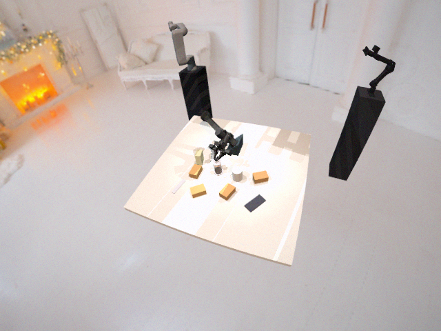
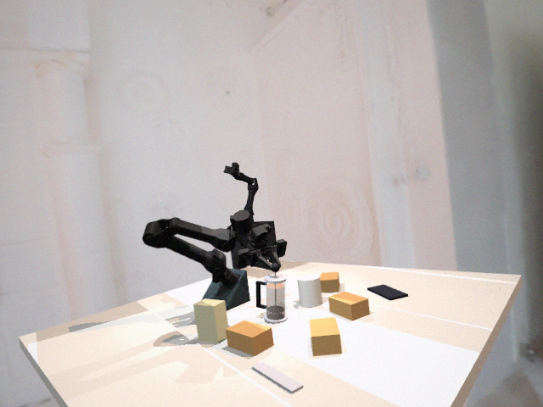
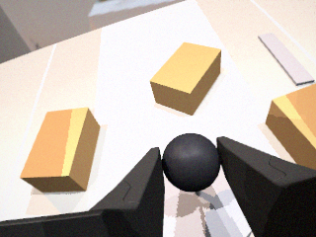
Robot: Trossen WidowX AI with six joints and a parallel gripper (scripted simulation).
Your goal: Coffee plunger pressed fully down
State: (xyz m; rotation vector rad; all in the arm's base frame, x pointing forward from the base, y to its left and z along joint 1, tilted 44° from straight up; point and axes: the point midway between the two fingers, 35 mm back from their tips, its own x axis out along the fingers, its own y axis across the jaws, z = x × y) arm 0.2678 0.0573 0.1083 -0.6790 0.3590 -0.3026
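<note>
Right now my gripper tip is 3 cm past the glass coffee press, 1 cm to the left of it and 8 cm above it. From my gripper tip the other things lie so: dark flat card (16 cm ahead, 37 cm to the left, 17 cm below).
</note>
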